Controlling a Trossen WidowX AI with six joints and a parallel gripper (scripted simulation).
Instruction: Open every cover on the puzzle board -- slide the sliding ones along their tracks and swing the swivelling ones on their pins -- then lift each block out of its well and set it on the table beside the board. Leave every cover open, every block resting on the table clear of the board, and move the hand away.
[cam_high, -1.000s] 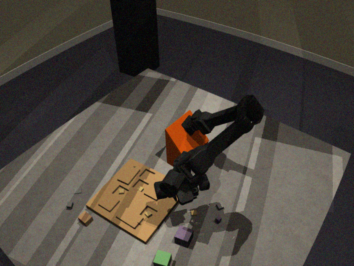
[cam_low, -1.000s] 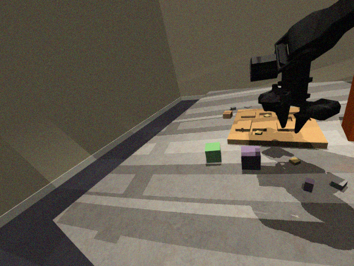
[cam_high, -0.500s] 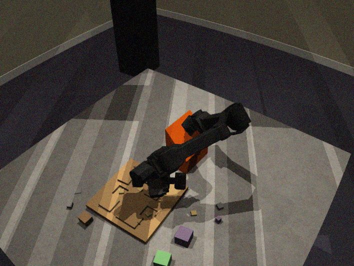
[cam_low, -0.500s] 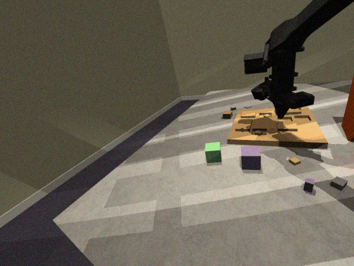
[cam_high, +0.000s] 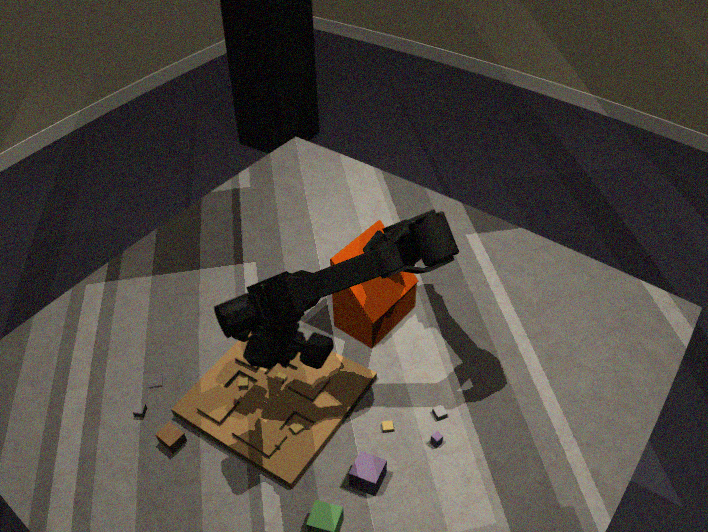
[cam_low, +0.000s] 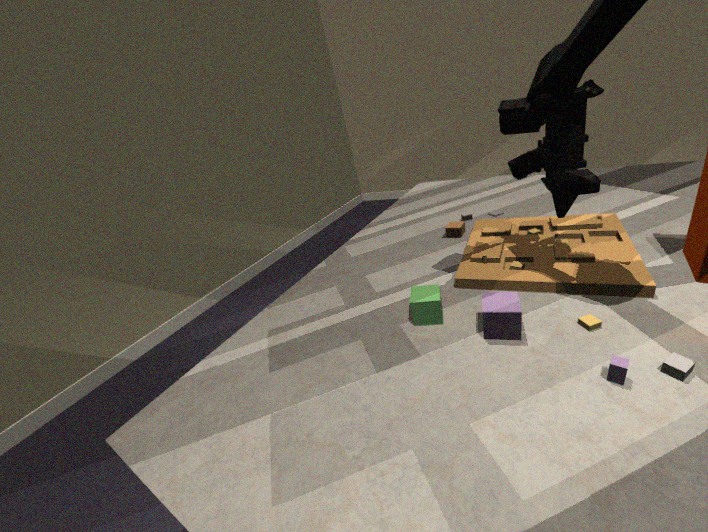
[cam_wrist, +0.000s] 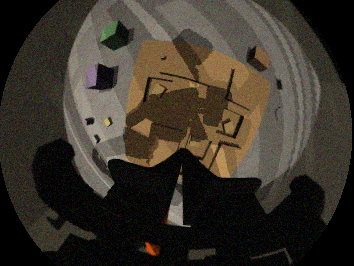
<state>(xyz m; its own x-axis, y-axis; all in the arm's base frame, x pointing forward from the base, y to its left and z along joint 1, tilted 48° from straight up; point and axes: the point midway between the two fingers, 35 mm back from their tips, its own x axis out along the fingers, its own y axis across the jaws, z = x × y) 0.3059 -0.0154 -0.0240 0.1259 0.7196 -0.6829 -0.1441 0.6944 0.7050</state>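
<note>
Now: gripper tip 60 mm above the tan puzzle board, 40 mm short of it and 30 mm to the left of it. Round my gripper tip: brown cube: 220 mm ahead, 120 mm to the right, 70 mm below; then green cube: 230 mm to the left, 200 mm ahead, 60 mm below; then purple cube: 240 mm to the left, 90 mm ahead, 60 mm below.
</note>
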